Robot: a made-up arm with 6 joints. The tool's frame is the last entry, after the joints.
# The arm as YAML. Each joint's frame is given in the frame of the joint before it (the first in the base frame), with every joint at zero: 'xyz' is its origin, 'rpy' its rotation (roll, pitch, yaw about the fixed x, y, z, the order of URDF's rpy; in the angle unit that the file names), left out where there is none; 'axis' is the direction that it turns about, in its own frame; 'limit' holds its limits. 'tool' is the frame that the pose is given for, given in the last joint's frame.
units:
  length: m
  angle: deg
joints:
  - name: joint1
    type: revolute
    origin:
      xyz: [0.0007, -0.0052, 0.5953]
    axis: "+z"
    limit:
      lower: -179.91
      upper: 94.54
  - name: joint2
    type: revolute
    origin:
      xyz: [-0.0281, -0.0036, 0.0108]
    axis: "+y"
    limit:
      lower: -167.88
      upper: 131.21
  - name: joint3
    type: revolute
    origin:
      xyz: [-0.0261, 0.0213, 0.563]
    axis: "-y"
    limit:
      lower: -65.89
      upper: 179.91
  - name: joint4
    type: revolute
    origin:
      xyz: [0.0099, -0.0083, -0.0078]
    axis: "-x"
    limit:
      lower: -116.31
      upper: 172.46
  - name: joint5
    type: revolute
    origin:
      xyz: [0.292, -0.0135, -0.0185]
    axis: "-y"
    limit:
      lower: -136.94
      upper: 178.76
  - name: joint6
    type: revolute
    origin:
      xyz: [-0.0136, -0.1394, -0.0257]
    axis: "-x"
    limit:
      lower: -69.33
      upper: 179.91
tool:
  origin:
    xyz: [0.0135, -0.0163, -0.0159]
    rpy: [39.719, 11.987, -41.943]
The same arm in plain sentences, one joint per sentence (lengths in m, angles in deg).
The arm has six revolute joints in a row. What follows holds with every joint at zero, and every direction is one of the base frame's.
Joint 1 sits 0.0007 m along +x and 0.0052 m along -y and 0.5953 m along +z from the base frame's origin and rotates about +z, from -179.91 to 94.54 deg.
Joint 2 sits 0.0281 m along -x and 0.0036 m along -y and 0.0108 m along +z from joint 1 and rotates about +y, from -167.88 to 131.21 deg.
Joint 3 sits 0.0261 m along -x and 0.0213 m along +y and 0.563 m along +z from joint 2 and rotates about -y, from -65.89 to 179.91 deg.
Joint 4 sits 0.0099 m along +x and 0.0083 m along -y and 0.0078 m along -z from joint 3 and rotates about -x, from -116.31 to 172.46 deg.
Joint 5 sits 0.292 m along +x and 0.0135 m along -y and 0.0185 m along -z from joint 4 and rotates about -y, from -136.94 to 178.76 deg.
Joint 6 sits 0.0136 m along -x and 0.1394 m along -y and 0.0257 m along -z from joint 5 and rotates about -x, from -69.33 to 179.91 deg.
The tool frame, which is the frame that the pose is given for, sits 0.0135 m along +x and 0.0163 m along -y and 0.0159 m along -z from joint 6; its axes are the base frame's turned by roll 39.72, pitch 11.99 and yaw -41.94 deg (as in URDF: about the fixed x, then y, then z).

